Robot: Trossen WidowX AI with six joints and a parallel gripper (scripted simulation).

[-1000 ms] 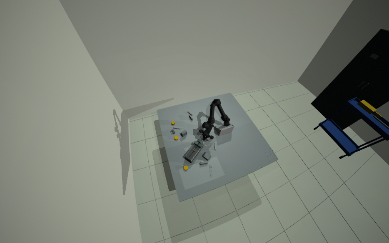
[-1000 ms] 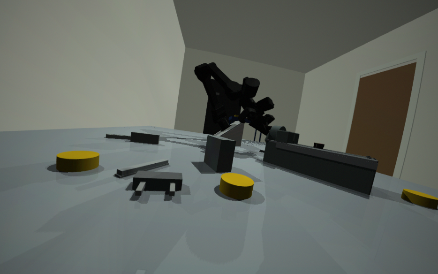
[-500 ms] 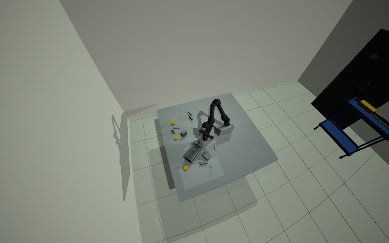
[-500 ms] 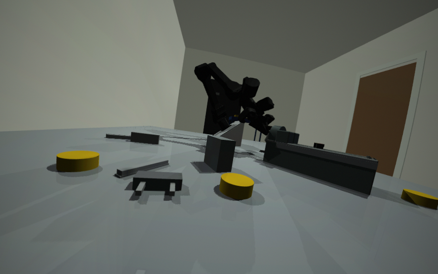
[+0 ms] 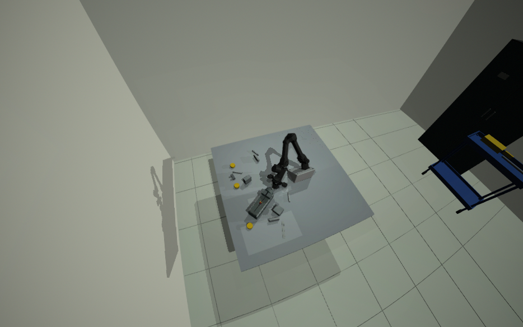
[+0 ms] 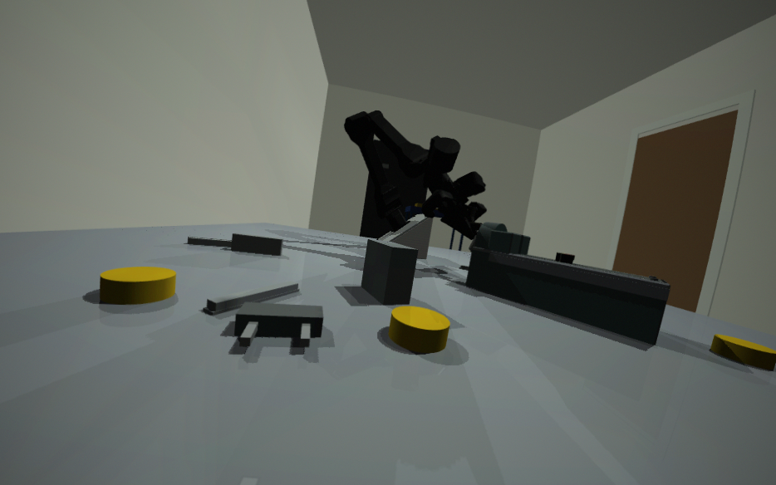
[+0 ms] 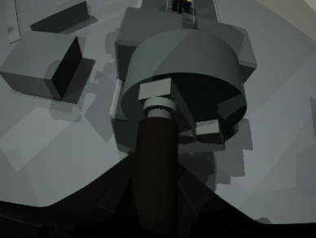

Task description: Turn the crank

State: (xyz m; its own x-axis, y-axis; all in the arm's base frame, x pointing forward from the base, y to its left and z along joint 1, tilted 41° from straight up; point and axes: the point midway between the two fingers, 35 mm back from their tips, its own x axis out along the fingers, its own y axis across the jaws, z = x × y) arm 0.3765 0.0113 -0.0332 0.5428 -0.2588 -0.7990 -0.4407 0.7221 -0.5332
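Now: gripper tip 10 mm past the dark crank handle, 10 mm to the left of it and 30 mm below it. Round my gripper tip: bracket: 270 mm ahead, 340 mm to the right, 80 mm below; red pointer: 170 mm ahead, 60 mm to the left, 10 mm below.
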